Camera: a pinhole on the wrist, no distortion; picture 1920 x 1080 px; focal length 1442.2 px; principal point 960.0 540.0 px. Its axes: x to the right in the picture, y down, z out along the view. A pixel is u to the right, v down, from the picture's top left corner.
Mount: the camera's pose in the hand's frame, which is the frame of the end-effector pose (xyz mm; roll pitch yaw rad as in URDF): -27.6 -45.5 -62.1 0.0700 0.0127 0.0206
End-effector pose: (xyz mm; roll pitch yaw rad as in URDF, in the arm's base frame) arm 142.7 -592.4 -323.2 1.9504 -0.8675 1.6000
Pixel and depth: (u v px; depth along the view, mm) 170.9 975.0 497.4
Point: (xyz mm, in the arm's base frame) 585.5 -689.3 -617.7
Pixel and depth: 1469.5 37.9 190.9
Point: 206.5 -439.8 -393.5
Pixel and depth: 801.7 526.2 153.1
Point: 204.3 -551.2 -412.0
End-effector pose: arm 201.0 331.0 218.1 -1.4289 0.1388 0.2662
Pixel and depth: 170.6 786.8 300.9
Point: -35.3 513.9 296.5
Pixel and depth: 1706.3 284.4 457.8
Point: 341.4 742.7 392.5
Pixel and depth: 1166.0 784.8 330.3
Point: 159.7 595.8 264.2
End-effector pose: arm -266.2 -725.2 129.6 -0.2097 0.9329 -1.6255
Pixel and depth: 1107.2 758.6 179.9
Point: -276.4 -819.1 208.5
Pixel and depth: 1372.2 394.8 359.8
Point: -323.6 -1018.4 248.1
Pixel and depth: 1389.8 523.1 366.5
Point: -291.3 -1025.3 244.7
